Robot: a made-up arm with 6 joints.
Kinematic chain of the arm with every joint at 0, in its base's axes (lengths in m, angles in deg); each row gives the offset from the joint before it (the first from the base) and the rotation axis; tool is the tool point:
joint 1: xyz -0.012 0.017 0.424 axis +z
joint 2: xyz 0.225 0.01 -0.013 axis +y
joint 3: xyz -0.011 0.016 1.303 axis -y
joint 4: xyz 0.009 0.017 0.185 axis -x
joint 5: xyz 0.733 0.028 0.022 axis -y
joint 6: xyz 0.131 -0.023 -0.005 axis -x
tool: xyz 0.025 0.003 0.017
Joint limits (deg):
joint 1: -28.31..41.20
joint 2: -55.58..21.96
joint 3: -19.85..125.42
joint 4: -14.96..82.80
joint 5: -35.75..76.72
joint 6: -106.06..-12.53
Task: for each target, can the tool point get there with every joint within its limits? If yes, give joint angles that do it. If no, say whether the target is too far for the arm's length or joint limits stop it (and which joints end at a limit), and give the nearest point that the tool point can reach.
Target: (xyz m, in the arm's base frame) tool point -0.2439 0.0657 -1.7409
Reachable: no: joint limits stop it (at a limit: joint 2, joint 3, joint 5, joint 6) | nearest point -1.5936 0.3491 0.7635 | short by 2.859 m
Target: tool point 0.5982 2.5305 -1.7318
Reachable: no: too far | nearest point 1.0216 1.0963 1.1775 | short by 3.271 m
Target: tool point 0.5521 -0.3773 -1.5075
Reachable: no: joint limits stop it (at a limit: joint 1, joint 2, joint 3, joint 5, joint 6) | nearest point 1.2564 -0.6215 1.1287 | short by 2.740 m
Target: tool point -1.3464 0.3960 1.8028
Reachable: yes | joints -12.51 -34.83 105.84 25.00 32.78 -67.21
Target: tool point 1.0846 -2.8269 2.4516
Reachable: no: too far | nearest point 1.2835 -0.7179 2.0278 | short by 2.160 m
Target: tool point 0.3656 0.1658 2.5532
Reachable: yes | joints 16.75 -7.43 45.95 -2.74 2.43 -57.14
